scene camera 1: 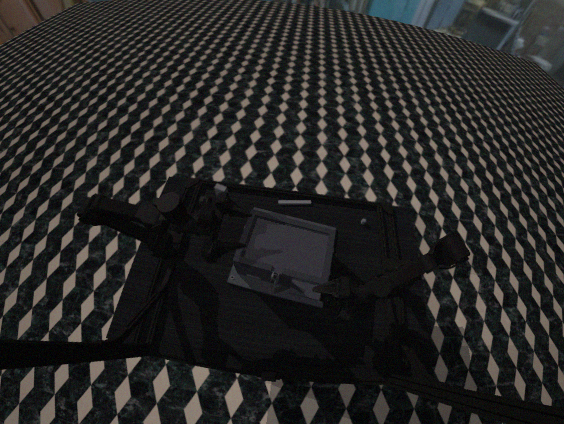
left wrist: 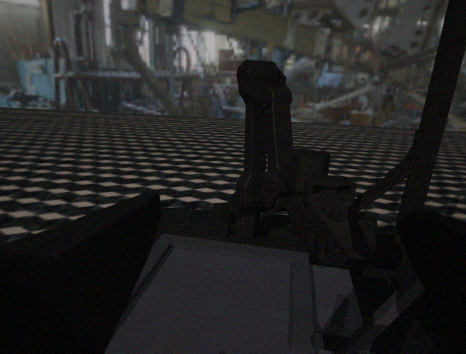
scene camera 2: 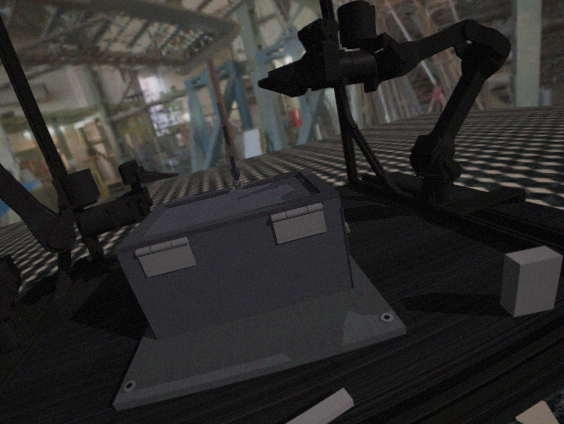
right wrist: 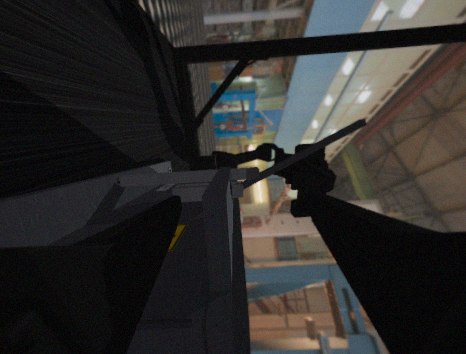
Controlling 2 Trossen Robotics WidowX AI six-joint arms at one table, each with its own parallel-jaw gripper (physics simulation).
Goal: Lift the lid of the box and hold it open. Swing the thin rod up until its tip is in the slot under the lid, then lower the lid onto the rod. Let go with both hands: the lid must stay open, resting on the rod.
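Places are measured from the left arm's base along level axes (x ahead, y left, z up), in centimetres.
Where they show: left gripper, between the fingertips: [scene camera 1: 248,229] [left wrist: 278,210] [scene camera 2: 262,80]; right gripper, between the fingertips: [scene camera 1: 309,292] [left wrist: 341,280] [scene camera 2: 185,193] [right wrist: 242,199]; left arm's base, origin of its link: [scene camera 1: 168,253] [scene camera 2: 438,201] [right wrist: 198,163]; right arm's base, origin of its link: [left wrist: 247,232] [scene camera 2: 17,338].
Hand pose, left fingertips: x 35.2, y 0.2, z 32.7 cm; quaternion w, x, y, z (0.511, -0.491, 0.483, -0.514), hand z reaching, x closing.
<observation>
Each offset is from my left fingertips to the top centre of the thing. "*": to the spot under its first point. Level surfaces: height alone.
The grey box [scene camera 1: 286,257] [scene camera 2: 238,269] stands on its base plate @[* dz -33.4, dx +15.9, dy +20.8 cm] [scene camera 2: 238,353] in the middle of the dark mat. Its lid @[dz -18.2, dx +10.9, dy +4.2 cm] [scene camera 2: 238,206] [left wrist: 224,298] lies down on the box. The thin rod [scene camera 2: 223,122] [right wrist: 302,154] sticks up at the box's front edge. My left gripper [scene camera 2: 269,84] [left wrist: 278,210] is open and empty, hovering above the lid. My right gripper [scene camera 2: 160,174] [scene camera 1: 327,288] [right wrist: 242,199] is open at the box's front, with one finger on each side of the lid's front lip and not gripping it.
A black camera stand [scene camera 2: 343,126] rises behind the box near the left arm. A small white strip @[dz -33.6, dx +13.1, dy +32.5 cm] [scene camera 1: 295,202] [scene camera 2: 322,408] lies on the mat @[dz -34.6 cm] [scene camera 1: 280,349] by the hinge side. Checkered floor surrounds the mat.
</observation>
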